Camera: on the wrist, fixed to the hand. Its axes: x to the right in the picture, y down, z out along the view.
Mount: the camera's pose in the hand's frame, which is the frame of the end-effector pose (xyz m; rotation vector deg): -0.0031 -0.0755 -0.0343 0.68 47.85 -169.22
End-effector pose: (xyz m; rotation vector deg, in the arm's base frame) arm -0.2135 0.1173 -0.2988 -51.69 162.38 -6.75
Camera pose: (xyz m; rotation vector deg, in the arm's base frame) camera -0.1744 0.0585 -0.2552 139.33 35.72 25.43
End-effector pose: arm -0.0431 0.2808 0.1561 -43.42 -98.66 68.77
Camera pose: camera -0.0106 0.2657 0.2310 67.90 -25.44 -62.68
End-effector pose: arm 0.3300 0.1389 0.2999 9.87 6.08 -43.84
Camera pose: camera 0.2741 0.0942 0.2580 -8.69 -49.53 131.00
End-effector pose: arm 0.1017 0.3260 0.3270 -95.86 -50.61 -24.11
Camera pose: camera 0.0499 0.2985 0.3857 -67.56 95.23 129.88
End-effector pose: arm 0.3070 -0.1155 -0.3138 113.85 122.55 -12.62
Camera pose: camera 0.2301 -0.1157 -0.2825 100.98 -108.79 -11.65
